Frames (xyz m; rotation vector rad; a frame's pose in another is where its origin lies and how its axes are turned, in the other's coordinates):
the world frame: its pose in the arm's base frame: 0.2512 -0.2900 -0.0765 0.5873 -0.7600 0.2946
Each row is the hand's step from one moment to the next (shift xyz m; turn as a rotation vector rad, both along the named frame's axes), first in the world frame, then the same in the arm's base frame.
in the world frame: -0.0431 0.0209 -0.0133 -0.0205 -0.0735 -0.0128
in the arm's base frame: -0.0320 0.0229 -0.0304 0.0262 -0.0522 -0.0508
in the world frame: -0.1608 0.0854 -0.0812 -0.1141 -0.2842 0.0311
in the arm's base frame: -0.1050 0.1101 -0.1289 0.0319 -0.2512 -0.1750
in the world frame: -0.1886 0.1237 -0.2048 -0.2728 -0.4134 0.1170
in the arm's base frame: -0.0725 0.2133 -0.2051 -0.0679 -0.4128 -0.2899
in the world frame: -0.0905 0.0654 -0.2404 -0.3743 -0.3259 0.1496
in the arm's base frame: 0.0419 0.1919 -0.1780 -0.1962 -0.3664 -0.3098
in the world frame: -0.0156 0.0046 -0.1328 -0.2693 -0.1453 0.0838
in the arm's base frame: 0.0613 0.0822 -0.0859 -0.1682 -0.1779 -0.2018
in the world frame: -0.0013 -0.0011 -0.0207 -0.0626 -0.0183 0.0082
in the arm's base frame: 0.0112 0.0114 -0.0133 -0.0398 -0.0222 -0.0474
